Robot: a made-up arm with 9 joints.
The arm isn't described. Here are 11 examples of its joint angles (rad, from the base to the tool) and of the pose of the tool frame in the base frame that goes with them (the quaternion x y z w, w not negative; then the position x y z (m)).
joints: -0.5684 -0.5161 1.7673 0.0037 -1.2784 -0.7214 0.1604 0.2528 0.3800
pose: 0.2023 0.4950 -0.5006 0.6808 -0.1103 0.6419 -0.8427
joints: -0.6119 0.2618 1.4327 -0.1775 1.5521 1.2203 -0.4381 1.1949 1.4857
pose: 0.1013 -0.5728 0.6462 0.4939 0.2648 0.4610 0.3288
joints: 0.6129 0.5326 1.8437 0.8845 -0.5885 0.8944 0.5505 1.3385 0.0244
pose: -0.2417 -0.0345 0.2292 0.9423 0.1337 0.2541 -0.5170
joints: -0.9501 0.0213 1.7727 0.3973 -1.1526 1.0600 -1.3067 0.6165 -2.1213
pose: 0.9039 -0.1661 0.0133 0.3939 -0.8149 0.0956 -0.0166
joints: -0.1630 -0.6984 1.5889 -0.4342 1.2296 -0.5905 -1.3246 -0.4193 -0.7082
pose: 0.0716 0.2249 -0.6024 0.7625 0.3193 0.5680 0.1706
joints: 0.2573 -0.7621 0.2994 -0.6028 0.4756 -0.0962 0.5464 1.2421 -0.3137
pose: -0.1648 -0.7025 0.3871 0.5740 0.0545 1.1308 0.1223
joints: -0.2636 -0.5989 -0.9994 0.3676 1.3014 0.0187 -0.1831 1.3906 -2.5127
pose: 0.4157 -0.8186 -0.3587 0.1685 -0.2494 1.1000 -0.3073
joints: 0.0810 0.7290 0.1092 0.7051 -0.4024 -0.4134 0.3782 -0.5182 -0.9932
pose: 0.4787 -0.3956 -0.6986 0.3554 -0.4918 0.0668 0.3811
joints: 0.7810 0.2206 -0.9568 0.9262 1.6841 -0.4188 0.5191 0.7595 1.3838
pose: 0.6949 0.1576 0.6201 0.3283 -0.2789 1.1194 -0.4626
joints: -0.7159 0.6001 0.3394 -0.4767 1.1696 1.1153 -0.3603 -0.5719 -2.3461
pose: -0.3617 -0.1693 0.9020 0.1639 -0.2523 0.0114 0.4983
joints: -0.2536 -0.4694 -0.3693 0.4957 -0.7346 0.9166 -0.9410 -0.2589 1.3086
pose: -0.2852 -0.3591 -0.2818 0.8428 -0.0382 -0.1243 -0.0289
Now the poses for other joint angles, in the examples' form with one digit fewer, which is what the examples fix.
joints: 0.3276 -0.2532 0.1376 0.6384 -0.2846 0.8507 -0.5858 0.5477 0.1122
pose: -0.018 -0.627 -0.558 0.543 0.027 -0.061 0.220
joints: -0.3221 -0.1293 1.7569 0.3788 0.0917 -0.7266 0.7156 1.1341 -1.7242
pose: -0.054 0.084 -0.516 0.851 0.447 0.878 0.128
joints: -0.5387 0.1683 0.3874 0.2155 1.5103 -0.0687 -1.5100 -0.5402 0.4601
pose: 0.233 -0.694 -0.223 0.644 -0.371 0.462 0.382
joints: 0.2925 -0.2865 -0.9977 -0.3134 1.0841 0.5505 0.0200 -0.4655 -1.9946
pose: -0.903 0.238 0.061 0.352 -0.603 0.613 -0.438
